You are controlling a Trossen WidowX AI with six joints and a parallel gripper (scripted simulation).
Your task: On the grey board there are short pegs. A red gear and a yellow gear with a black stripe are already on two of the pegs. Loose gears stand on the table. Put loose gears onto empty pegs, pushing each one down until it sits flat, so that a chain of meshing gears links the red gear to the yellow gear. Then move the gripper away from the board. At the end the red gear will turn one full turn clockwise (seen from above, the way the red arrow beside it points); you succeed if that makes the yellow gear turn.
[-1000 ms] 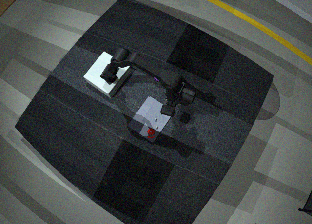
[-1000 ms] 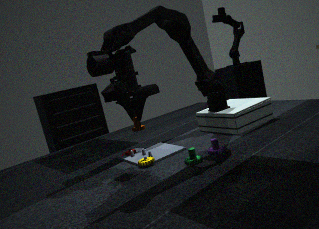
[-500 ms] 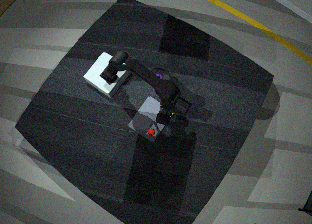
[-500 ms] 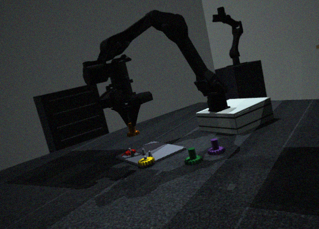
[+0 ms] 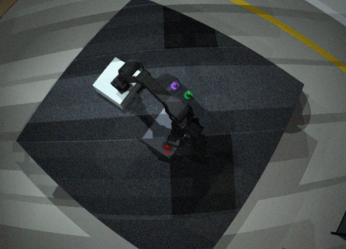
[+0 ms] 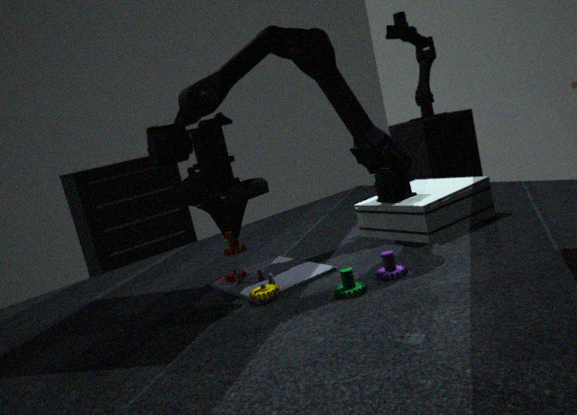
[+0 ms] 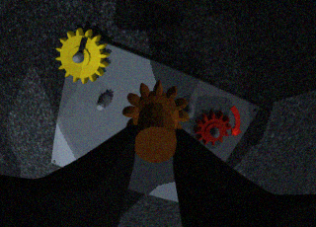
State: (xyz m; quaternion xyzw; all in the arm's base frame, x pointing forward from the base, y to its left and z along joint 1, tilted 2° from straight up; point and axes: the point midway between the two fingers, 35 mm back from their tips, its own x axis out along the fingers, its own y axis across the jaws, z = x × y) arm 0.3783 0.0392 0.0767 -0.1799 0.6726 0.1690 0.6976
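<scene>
Right now the purple gear is 210 mm behind my gripper tip, 170 mm to the left of it and 90 mm below it. Round my gripper tip: orange gear: 10 mm below; then red arrow: 10 mm ahead, 100 mm to the right, 100 mm below; then yellow gear: 20 mm behind, 80 mm to the left, 90 mm below.
</scene>
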